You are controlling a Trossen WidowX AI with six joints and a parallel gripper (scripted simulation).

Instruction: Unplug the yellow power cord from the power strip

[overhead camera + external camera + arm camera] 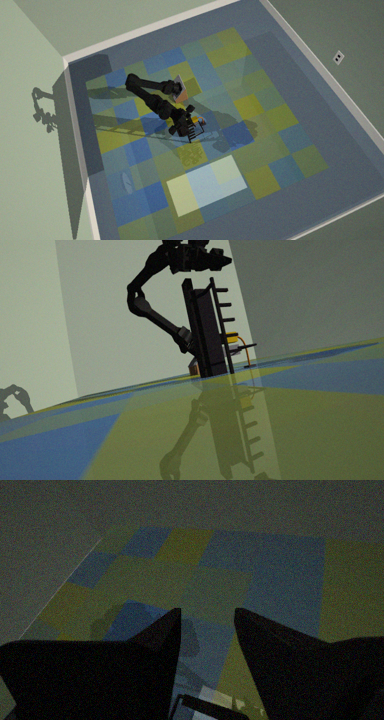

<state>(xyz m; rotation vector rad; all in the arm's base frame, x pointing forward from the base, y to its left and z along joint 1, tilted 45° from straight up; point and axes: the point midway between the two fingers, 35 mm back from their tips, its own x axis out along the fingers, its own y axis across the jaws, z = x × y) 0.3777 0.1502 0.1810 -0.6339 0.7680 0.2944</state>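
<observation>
The yellow plug is 170 mm below my gripper tip, 140 mm behind it and 10 mm to the left of it.
</observation>
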